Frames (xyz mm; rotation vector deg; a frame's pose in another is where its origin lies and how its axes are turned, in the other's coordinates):
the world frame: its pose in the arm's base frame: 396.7 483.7 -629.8 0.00 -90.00 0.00
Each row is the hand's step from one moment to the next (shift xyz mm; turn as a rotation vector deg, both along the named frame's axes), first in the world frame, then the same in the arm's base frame.
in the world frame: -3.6 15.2 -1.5 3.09 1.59 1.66
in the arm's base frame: 1.5 15.2 -3.6 -1.66 1.59 3.09
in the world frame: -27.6 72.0 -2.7 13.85 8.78 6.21
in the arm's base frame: 2.7 72.0 -27.6 -6.21 8.78 13.85
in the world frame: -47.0 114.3 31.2 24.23 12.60 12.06
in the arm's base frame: -31.2 114.3 -47.0 -12.06 12.60 24.23
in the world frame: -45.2 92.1 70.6 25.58 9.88 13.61
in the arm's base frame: -70.6 92.1 -45.2 -13.61 9.88 25.58
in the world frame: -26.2 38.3 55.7 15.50 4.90 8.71
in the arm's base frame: -55.7 38.3 -26.2 -8.71 4.90 15.50
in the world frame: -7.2 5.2 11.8 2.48 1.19 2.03
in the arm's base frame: -11.8 5.2 -7.2 -2.03 1.19 2.48
